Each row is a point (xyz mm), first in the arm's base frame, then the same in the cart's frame.
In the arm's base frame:
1: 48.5 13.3 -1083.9
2: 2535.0 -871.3 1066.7
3: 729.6 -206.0 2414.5
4: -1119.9 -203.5 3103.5
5: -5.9 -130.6 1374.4
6: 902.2 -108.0 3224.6
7: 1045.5 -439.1 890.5
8: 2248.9 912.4 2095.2
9: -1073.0 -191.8 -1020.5
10: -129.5 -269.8 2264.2
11: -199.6 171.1 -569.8
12: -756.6 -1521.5 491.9
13: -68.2 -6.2 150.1
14: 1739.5 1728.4 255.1
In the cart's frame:
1: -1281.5 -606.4 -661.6
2: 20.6 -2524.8 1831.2
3: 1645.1 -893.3 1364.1
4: 2381.3 922.3 1125.5
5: 817.0 -304.4 592.2
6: 2391.8 -1018.4 1714.1
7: 172.9 -1252.6 939.7
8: 1784.6 -2698.5 745.2
9: -1244.0 526.4 -800.6
10: 1542.8 -70.3 1087.0
11: -737.7 -374.2 -627.0
12: -561.5 750.1 1107.1
13: -197.1 -385.5 -103.0
14: 585.5 -2613.0 -947.8

